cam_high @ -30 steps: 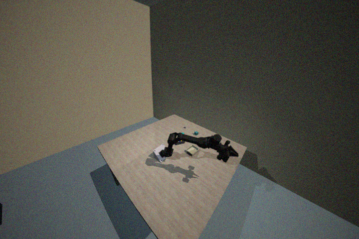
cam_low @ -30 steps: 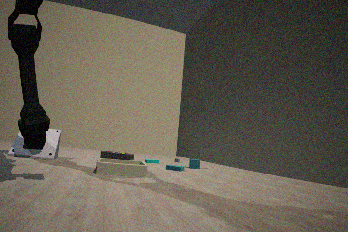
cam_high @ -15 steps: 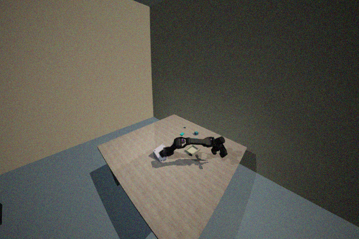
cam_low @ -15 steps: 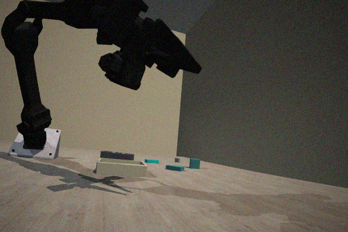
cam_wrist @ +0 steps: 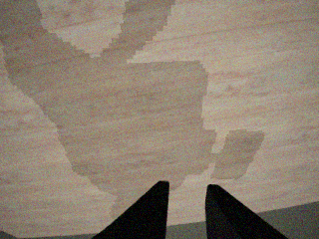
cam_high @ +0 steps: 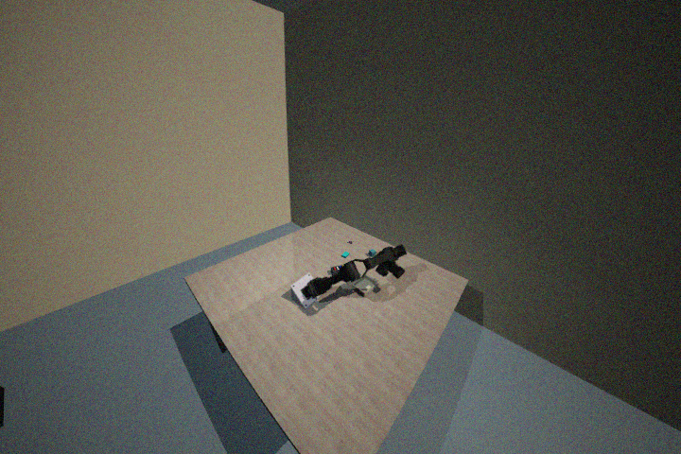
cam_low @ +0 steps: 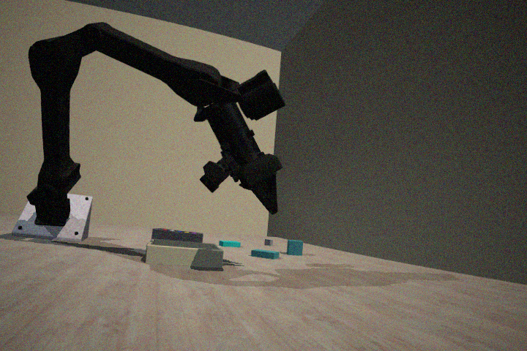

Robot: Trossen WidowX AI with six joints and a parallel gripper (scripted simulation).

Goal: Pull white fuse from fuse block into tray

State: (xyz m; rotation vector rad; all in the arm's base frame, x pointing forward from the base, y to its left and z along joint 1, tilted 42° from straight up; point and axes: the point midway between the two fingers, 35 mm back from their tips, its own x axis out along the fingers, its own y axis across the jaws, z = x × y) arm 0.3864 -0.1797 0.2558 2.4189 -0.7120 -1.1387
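Right now the blue fuse is 290 mm to the left of my gripper tip, 110 mm behind it and 80 mm below it. The rest, counted from my gripper tip: cream tray 130 mm behind, 100 mm to the left, 100 mm below; purple fuse 270 mm to the left, 80 mm below, 70 mm behind; yellow fuse 280 mm to the left, 90 mm behind, 80 mm below.
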